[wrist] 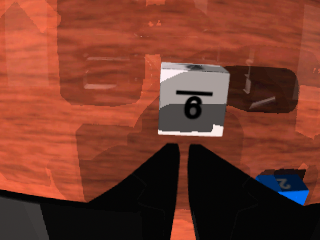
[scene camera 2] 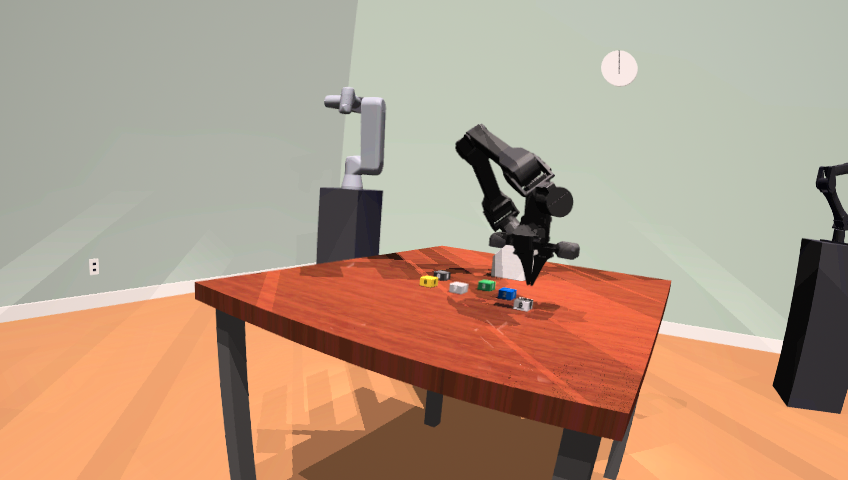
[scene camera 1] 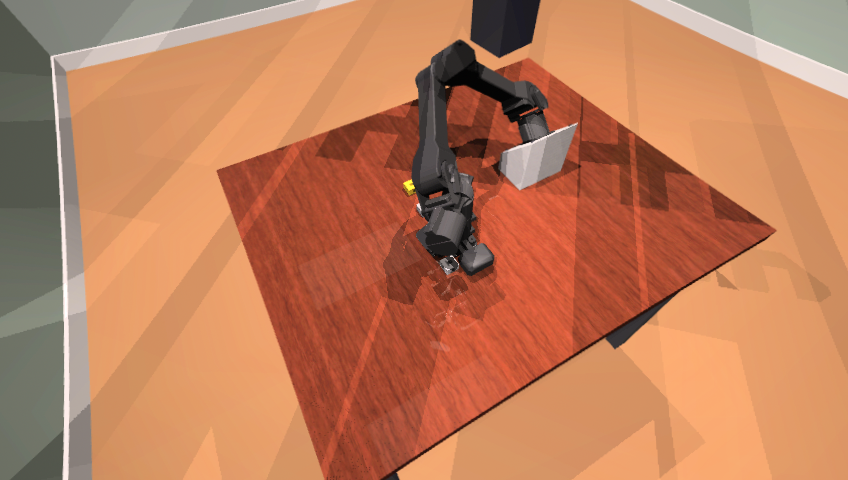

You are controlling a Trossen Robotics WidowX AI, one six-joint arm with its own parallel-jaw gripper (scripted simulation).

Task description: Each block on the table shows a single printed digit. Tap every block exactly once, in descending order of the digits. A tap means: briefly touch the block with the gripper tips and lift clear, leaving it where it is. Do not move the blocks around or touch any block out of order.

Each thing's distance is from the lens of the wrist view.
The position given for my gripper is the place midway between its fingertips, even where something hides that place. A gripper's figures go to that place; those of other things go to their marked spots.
my gripper (wrist: 182, 155): 0.10 m
blue block (wrist: 291, 186): 0.17 m
